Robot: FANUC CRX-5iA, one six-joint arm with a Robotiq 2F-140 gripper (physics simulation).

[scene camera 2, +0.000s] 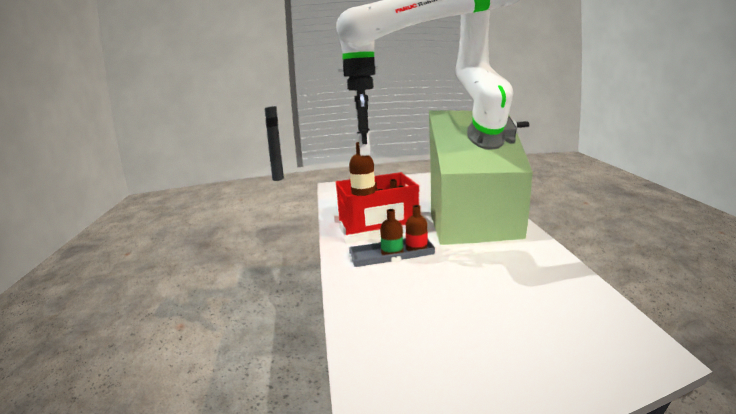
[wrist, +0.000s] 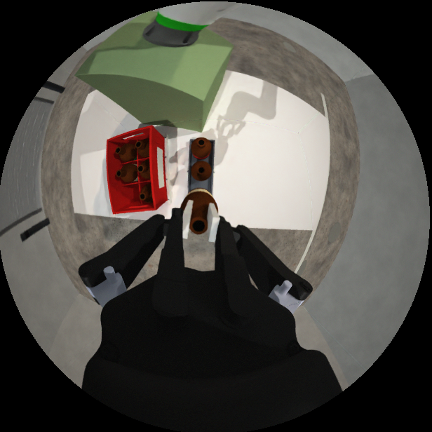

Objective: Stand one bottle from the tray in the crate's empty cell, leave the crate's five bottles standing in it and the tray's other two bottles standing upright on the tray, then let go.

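Frame: origin at the arm's base, x ahead, y left, z up, level; metres.
Seen in the pictures: gripper, fingertip midpoint: [scene camera 2: 364, 153]; arm's base at its link origin: [scene camera 2: 486, 135].
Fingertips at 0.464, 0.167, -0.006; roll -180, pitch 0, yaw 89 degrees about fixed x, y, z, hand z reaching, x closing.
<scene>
Pixels of each thing's top centre, then the offset from my fingertips to it, as dx, dy, dz. "spot": a spot on its surface instead. Level surfaces: height alone.
- brown bottle with a cream label, top centre: [scene camera 2: 360, 142] +0.012, +0.000, +0.036
- red crate at its top centre: [scene camera 2: 376, 183] -0.049, -0.250, -0.176
- green-labelled bottle at its top centre: [scene camera 2: 390, 210] -0.071, -0.007, -0.191
- red-labelled bottle at its top centre: [scene camera 2: 416, 206] -0.158, -0.022, -0.191
- dark tray at a spot on its surface: [scene camera 2: 365, 254] spot: +0.019, -0.013, -0.346
- white table at its surface level: dz -0.351
My gripper [scene camera 2: 364, 146] [wrist: 199, 210] is shut on the neck of a brown bottle with a cream label [scene camera 2: 362, 180] [wrist: 199, 201]. The bottle hangs upright, above the tray's height; in the scene view it overlaps the crate's left part. The red crate [scene camera 2: 352, 216] [wrist: 160, 196] holds five brown bottles in a two-by-three grid. Its empty cell [wrist: 123, 196] shows in the wrist view at lower left of the crate. A green-labelled bottle [scene camera 2: 391, 236] [wrist: 201, 170] and a red-labelled bottle [scene camera 2: 416, 231] [wrist: 201, 148] stand upright on the dark tray [scene camera 2: 365, 254] [wrist: 195, 184].
The green pedestal [scene camera 2: 481, 205] [wrist: 155, 65] carries the arm's base beside the crate and tray. The crate and tray stand on the white table [scene camera 2: 437, 319] [wrist: 270, 170], close to one edge. A dark post [scene camera 2: 274, 149] shows left of the table in the scene view.
</scene>
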